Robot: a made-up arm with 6 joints. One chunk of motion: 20 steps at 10 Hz.
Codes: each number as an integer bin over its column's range. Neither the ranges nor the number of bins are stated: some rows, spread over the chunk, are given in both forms.
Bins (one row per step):
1: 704 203 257 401 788 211
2: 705 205 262 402 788 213
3: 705 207 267 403 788 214
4: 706 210 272 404 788 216
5: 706 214 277 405 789 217
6: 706 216 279 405 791 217
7: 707 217 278 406 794 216
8: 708 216 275 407 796 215
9: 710 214 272 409 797 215
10: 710 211 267 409 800 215
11: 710 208 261 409 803 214
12: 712 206 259 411 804 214
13: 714 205 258 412 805 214
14: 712 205 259 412 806 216
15: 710 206 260 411 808 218
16: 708 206 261 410 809 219
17: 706 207 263 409 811 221
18: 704 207 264 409 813 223
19: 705 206 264 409 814 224
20: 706 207 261 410 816 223
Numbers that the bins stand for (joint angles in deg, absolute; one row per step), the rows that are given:
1: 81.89 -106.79 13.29 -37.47 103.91 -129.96
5: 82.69 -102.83 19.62 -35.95 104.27 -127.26
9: 84.29 -102.83 18.03 -34.43 107.15 -128.16
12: 85.09 -105.71 13.92 -33.67 109.67 -128.61
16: 83.49 -105.71 14.55 -34.05 111.48 -126.36
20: 82.69 -105.35 14.55 -34.05 114.00 -124.56
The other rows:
2: 82.29 -106.07 14.87 -37.09 103.91 -129.06
3: 82.29 -105.35 16.45 -36.71 103.91 -128.61
4: 82.69 -104.27 18.03 -36.33 103.91 -127.71
6: 82.69 -102.11 20.25 -35.95 104.99 -127.26
7: 83.09 -101.75 19.93 -35.57 106.07 -127.71
8: 83.49 -102.11 18.98 -35.19 106.79 -128.16
10: 84.29 -103.91 16.45 -34.43 108.23 -128.16
11: 84.29 -104.99 14.55 -34.43 109.31 -128.61
13: 85.89 -106.07 13.60 -33.29 110.04 -128.61
14: 85.09 -106.07 13.92 -33.29 110.40 -127.71
15: 84.29 -105.71 14.24 -33.67 111.12 -126.81
17: 82.69 -105.35 15.19 -34.43 112.20 -125.46
18: 81.89 -105.35 15.50 -34.43 112.92 -124.56
19: 82.29 -105.71 15.50 -34.43 113.28 -124.10

